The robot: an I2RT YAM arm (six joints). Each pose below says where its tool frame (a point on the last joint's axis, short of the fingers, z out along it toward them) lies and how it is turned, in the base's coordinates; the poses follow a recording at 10 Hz.
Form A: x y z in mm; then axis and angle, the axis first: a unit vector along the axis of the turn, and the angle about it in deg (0 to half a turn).
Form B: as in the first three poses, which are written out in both.
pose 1, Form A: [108.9 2.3 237.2 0.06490 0.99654 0.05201 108.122]
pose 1, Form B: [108.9 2.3 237.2 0.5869 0.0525 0.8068 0.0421]
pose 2, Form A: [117.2 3.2 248.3 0.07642 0.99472 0.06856 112.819]
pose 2, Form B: [117.2 3.2 248.3 0.5533 0.0637 0.8286 0.0571]
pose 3, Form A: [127.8 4.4 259.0 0.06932 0.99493 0.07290 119.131]
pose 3, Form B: [127.8 4.4 259.0 0.5066 0.0598 0.8578 0.0629]
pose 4, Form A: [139.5 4.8 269.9 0.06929 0.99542 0.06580 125.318]
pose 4, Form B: [139.5 4.8 269.9 0.4593 0.0615 0.8842 0.0584]
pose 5, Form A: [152.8 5.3 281.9 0.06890 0.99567 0.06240 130.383]
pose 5, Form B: [152.8 5.3 281.9 0.4196 0.0625 0.9038 0.0566]
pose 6, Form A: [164.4 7.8 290.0 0.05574 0.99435 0.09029 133.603]
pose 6, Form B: [164.4 7.8 290.0 0.3939 0.0512 0.9140 0.0830]
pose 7, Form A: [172.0 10.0 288.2 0.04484 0.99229 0.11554 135.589]
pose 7, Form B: [172.0 10.0 288.2 0.3779 0.0415 0.9187 0.1070]
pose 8, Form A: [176.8 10.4 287.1 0.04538 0.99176 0.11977 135.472]
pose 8, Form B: [176.8 10.4 287.1 0.3789 0.0420 0.9178 0.1108]
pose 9, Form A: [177.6 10.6 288.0 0.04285 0.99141 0.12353 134.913]
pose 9, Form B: [177.6 10.6 288.0 0.3834 0.0396 0.9157 0.1141]
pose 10, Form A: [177.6 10.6 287.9 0.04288 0.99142 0.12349 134.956]
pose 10, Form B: [177.6 10.6 287.9 0.3830 0.0396 0.9158 0.1141]
